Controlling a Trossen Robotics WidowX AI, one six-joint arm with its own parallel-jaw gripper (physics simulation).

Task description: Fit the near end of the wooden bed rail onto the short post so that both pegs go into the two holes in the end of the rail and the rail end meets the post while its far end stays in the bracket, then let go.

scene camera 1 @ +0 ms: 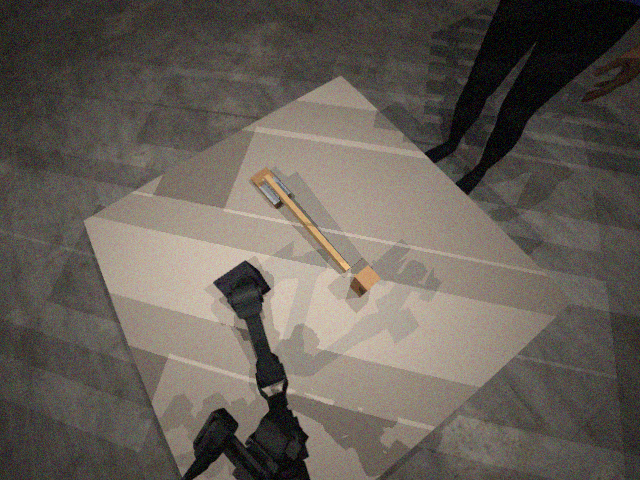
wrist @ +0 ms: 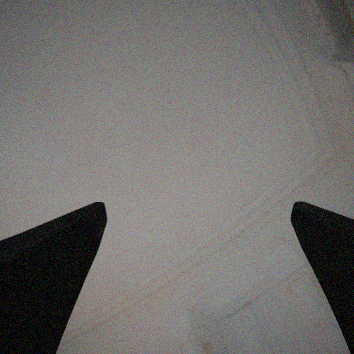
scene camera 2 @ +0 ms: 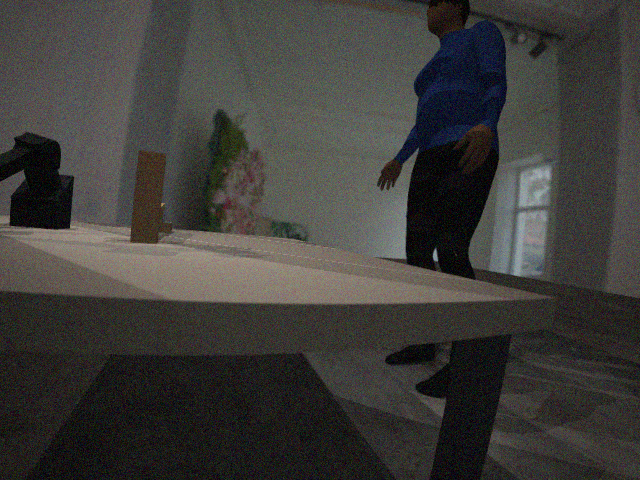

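Where they show: gripper, fingertip midpoint: (wrist: 200,212); arm's base at its link origin: (scene camera 1: 245,285) (scene camera 2: 45,188).
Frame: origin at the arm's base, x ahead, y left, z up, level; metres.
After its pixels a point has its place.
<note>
The wooden bed rail (scene camera 1: 308,224) @(x 0.282, y 0.019, z -0.022 m) lies in a straight line from the bracket toward the short post. Its far end is at the bracket (scene camera 1: 268,195) @(x 0.265, y 0.228, z -0.065 m), which has a wooden end piece and grey sides. The short post (scene camera 1: 366,277) @(x 0.265, y -0.242, z 0.079 m) (scene camera 2: 148,196) @(x 0.269, y -0.270, z -0.009 m) stands upright. In scene camera 1 a small gap shows between the rail's near end and the post; the pegs and holes cannot be made out. In scene camera 2 the post hides most of the rail. My gripper (wrist: 200,212) @(x -0.122, y -0.310, z 0.416 m) is open and empty, away from the rail; its fingertips cannot be made out in scene camera 1.
The black arm (scene camera 1: 261,341) @(x -0.058, y -0.161, z 0.027 m) (scene camera 2: 41,201) @(x 0.004, y -0.031, z -0.035 m) stands on the pale table (scene camera 1: 439,361) @(x 0.275, y -0.575, z -0.101 m) (scene camera 2: 310,325) @(x 0.405, y -0.723, z -0.118 m), reaching away from the rail. Its dark shadow falls near the post. A person (scene camera 1: 496,103) (scene camera 2: 454,129) in blue and black stands beyond the table edge.
</note>
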